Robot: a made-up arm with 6 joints. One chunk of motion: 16 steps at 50 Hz.
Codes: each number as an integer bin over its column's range. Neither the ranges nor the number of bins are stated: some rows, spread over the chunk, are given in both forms.
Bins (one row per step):
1: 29 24 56 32 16 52
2: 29 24 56 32 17 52
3: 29 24 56 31 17 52
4: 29 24 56 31 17 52
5: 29 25 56 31 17 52
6: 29 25 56 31 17 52
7: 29 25 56 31 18 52
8: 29 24 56 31 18 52
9: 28 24 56 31 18 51
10: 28 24 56 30 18 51
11: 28 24 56 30 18 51
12: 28 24 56 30 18 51
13: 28 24 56 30 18 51
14: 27 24 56 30 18 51
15: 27 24 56 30 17 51
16: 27 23 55 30 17 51
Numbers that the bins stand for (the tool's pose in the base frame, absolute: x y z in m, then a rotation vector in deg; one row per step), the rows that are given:
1: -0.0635 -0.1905 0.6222 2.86 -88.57 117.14
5: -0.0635 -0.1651 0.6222 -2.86 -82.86 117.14
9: -0.0889 -0.1905 0.6222 -2.86 -77.14 111.43
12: -0.0889 -0.1905 0.6222 -8.57 -77.14 111.43
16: -0.1143 -0.2159 0.5968 -8.57 -82.86 111.43
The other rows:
2: -0.0635 -0.1905 0.6222 2.86 -82.86 117.14
3: -0.0635 -0.1905 0.6222 -2.86 -82.86 117.14
4: -0.0635 -0.1905 0.6222 -2.86 -82.86 117.14
6: -0.0635 -0.1651 0.6222 -2.86 -82.86 117.14
7: -0.0635 -0.1651 0.6222 -2.86 -77.14 117.14
8: -0.0635 -0.1905 0.6222 -2.86 -77.14 117.14
10: -0.0889 -0.1905 0.6222 -8.57 -77.14 111.43
11: -0.0889 -0.1905 0.6222 -8.57 -77.14 111.43
13: -0.0889 -0.1905 0.6222 -8.57 -77.14 111.43
14: -0.1143 -0.1905 0.6222 -8.57 -77.14 111.43
15: -0.1143 -0.1905 0.6222 -8.57 -82.86 111.43

